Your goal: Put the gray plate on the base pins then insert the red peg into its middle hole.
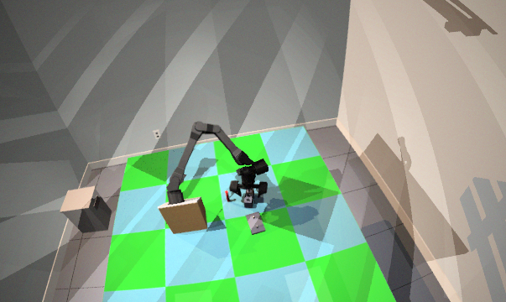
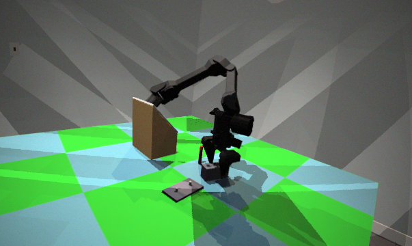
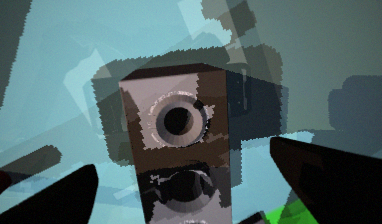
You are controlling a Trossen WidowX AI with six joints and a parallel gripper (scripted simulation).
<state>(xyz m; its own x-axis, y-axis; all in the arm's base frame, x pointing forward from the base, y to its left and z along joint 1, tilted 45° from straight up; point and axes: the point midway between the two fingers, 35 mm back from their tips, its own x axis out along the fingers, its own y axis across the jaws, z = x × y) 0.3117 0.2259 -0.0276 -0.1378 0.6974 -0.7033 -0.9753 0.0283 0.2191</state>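
The gray plate is right at my gripper tip. The rest, counted from my gripper tip: dark base (15 cm to the right, 2 cm below, 2 cm ahead); then red peg (12 cm behind, 1 cm to the left, 1 cm above).
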